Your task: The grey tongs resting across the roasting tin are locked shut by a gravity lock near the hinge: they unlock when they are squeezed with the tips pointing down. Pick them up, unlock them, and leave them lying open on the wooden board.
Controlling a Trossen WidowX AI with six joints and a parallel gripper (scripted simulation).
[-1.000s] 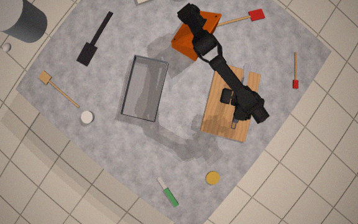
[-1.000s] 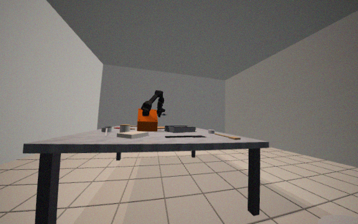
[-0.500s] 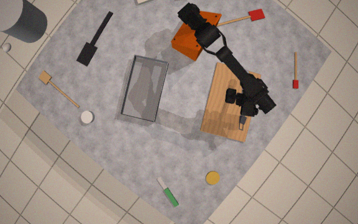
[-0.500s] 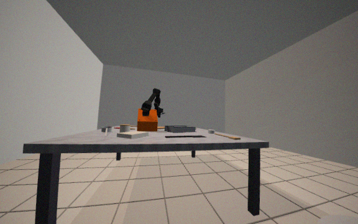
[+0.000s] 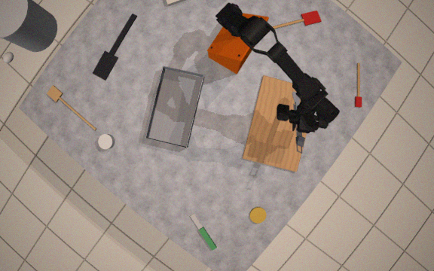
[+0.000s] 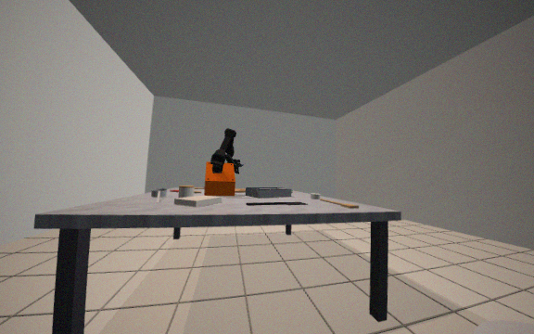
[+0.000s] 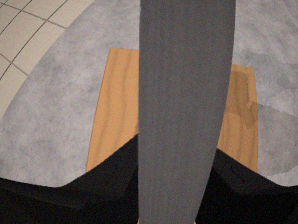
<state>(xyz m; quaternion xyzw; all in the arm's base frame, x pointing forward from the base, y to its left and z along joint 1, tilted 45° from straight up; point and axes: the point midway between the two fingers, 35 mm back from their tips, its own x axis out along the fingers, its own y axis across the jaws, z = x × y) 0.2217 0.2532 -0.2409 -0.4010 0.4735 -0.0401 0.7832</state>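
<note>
My gripper tip is 2 cm past the wooden board, 4 cm to the left of it and 16 cm above it. The rest, counted from my gripper tip: roasting tin (13 cm ahead, 45 cm to the right, 14 cm below); white disc (40 cm ahead, 65 cm to the right, 15 cm below); yellow disc (37 cm ahead, 7 cm to the left, 16 cm below).
</note>
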